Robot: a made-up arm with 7 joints.
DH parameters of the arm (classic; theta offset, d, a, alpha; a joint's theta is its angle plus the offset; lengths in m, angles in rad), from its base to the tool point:
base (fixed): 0 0.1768 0 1.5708
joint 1: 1.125 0 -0.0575 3.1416
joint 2: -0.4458 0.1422 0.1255 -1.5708
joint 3: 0 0.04 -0.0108 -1.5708
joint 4: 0 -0.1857 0.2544 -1.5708
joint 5: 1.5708 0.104 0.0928 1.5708
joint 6: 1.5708 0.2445 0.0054 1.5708
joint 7: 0 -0.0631 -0.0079 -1.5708
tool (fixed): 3.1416 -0.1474 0 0
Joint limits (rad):
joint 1: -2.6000..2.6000
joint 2: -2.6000..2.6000
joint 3: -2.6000..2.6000
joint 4: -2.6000..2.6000
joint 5: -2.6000..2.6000
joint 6: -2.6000..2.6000
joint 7: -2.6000..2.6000
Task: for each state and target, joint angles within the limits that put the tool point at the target. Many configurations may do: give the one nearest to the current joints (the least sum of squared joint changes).
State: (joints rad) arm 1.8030 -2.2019 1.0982 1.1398 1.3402 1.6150 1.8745
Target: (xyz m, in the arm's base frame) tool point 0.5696 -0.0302 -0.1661
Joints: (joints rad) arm 1.6670 -2.0588 1.4859 0.8811 1.3100 1.7344 1.6433
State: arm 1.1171 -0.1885 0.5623 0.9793 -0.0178 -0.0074 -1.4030
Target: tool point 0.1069 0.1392 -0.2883
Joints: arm 1.6610 -0.5897 0.6394 1.3399 -0.5289 -0.3535 -1.3102
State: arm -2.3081 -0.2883 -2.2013 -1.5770 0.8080 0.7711 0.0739
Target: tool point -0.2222 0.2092 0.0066
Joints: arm -2.2662 -0.6502 -1.7705 -1.1755 1.2894 0.8375 -0.0112
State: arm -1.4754 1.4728 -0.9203 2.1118 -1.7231 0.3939 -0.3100
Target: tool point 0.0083 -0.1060 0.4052
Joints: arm -1.3215 1.1641 -1.0420 2.5519 -1.2642 0.8342 -0.6122
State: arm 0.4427 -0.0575 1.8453 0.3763 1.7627 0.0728 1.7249
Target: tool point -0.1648 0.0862 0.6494
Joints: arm 0.1505 0.3271 1.7863 0.4138 2.1044 -0.0575 1.5832
